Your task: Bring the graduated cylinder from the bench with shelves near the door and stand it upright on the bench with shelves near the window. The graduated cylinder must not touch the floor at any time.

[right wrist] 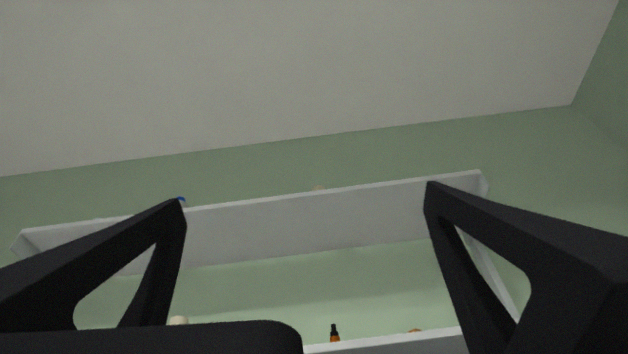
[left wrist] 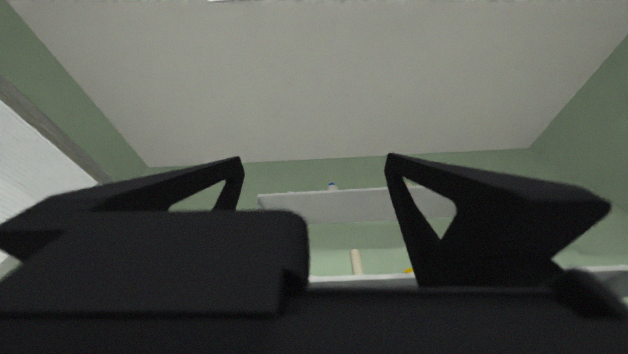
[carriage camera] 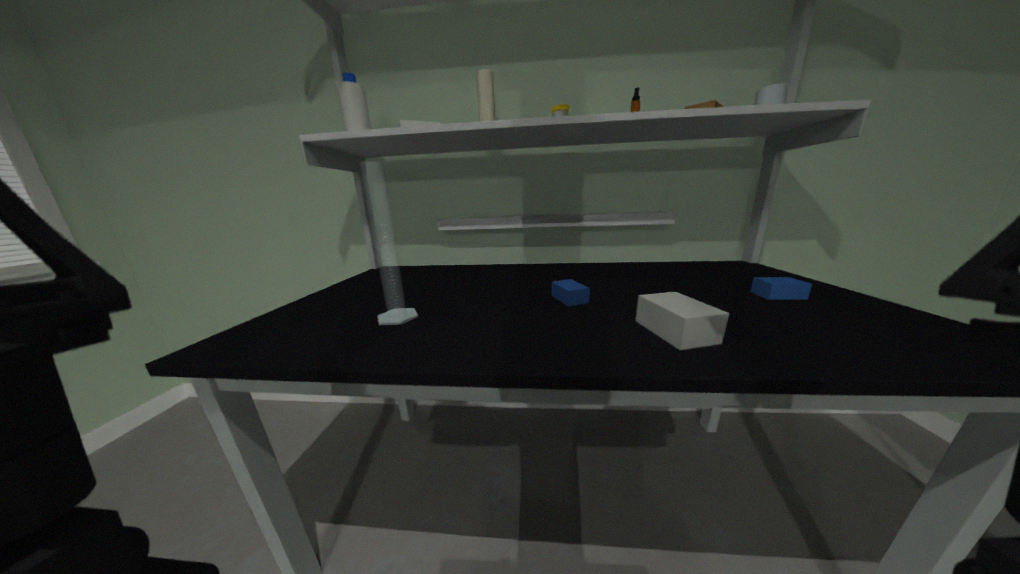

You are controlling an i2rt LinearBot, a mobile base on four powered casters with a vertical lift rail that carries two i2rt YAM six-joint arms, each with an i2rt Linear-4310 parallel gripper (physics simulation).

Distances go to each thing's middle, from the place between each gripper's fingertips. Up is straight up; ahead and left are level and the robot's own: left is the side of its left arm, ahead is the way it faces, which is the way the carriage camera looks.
Labels:
My right gripper is now 43 cm short of the graduated cylinder (carriage camera: pixel 373 175), 61 cm to the right of it and 10 cm above it.
My left hand is 46 cm short of the graduated cylinder, 1 cm to the left of it and 11 cm above it.

